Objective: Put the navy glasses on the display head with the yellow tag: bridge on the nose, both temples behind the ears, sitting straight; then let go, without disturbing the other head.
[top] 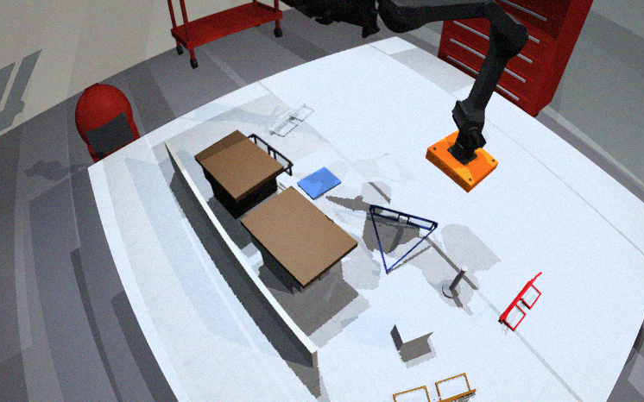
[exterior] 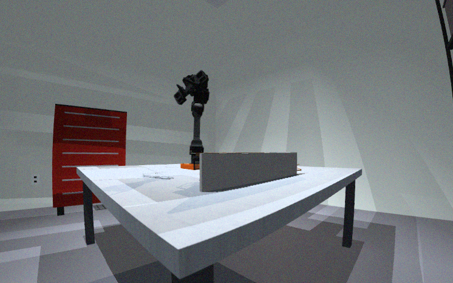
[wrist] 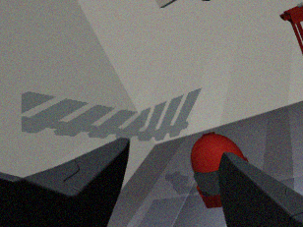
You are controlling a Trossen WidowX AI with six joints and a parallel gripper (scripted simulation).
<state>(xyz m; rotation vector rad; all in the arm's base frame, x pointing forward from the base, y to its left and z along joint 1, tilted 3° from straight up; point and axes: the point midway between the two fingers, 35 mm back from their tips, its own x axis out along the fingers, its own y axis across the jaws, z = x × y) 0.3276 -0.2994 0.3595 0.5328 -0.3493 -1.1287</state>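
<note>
Right now the grey post is 3 cm behind my gripper tip, 55 cm to the left of it and 39 cm below it. From my gripper tip the other things lie so: white block (10 cm ahead, 56 cm to the left, 39 cm below); then long panel (28 cm ahead, 21 cm to the left, 36 cm below); then blue pad (2 cm ahead, 17 cm to the left, 41 cm below).
</note>
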